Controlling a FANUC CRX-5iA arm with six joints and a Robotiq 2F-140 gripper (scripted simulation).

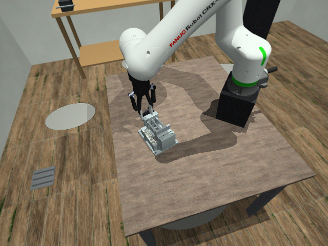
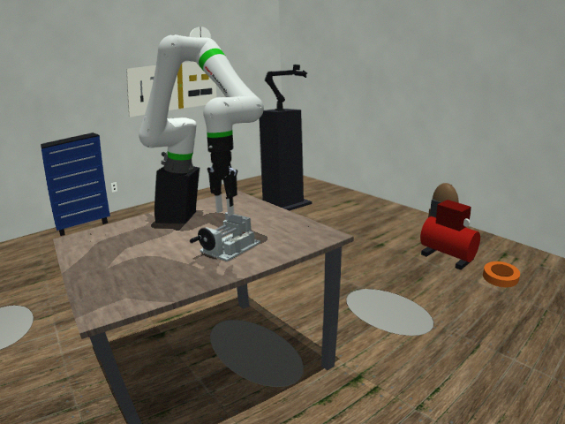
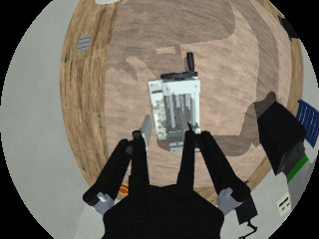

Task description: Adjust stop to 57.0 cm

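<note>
My gripper is now 4 cm past the black handwheel, 10 cm to the left of it and 12 cm above it.
</note>
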